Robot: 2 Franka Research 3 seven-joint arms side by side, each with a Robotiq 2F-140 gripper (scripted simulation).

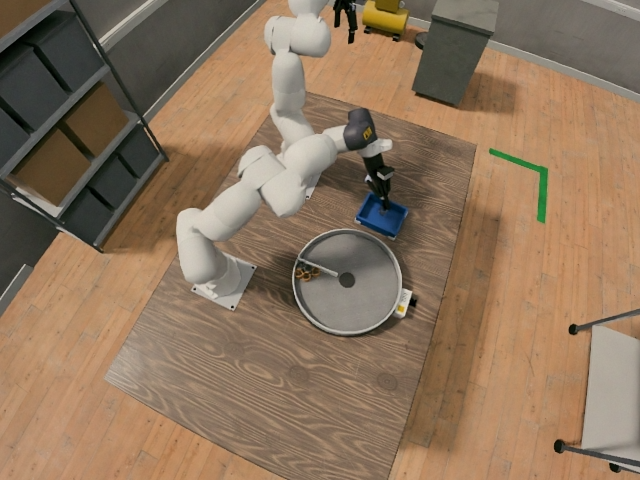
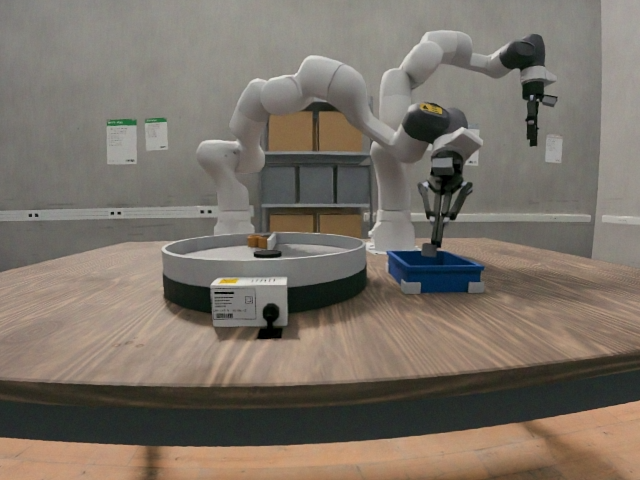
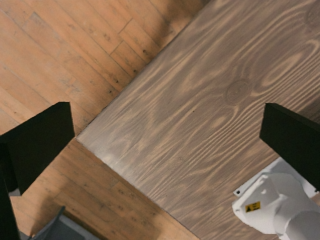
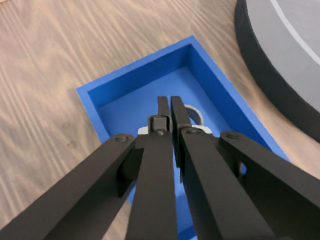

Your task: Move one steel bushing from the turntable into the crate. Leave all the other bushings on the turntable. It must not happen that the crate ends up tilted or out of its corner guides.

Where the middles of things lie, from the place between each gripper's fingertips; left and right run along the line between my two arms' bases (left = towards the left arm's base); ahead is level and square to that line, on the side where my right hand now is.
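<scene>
The turntable (image 2: 281, 250) is 510 mm ahead of my left hand (image 2: 532, 142), 910 mm to the right of it and 360 mm below it. The blue crate (image 2: 433, 279) is 390 mm below that same left hand, 500 mm ahead of it and 560 mm to the right of it.
For my right hand, the turntable is 36 cm to the right of it, 5 cm below it and 1 cm ahead of it. I see the blue crate 8 cm below my right hand, 2 cm to the right of it and 1 cm ahead of it.
</scene>
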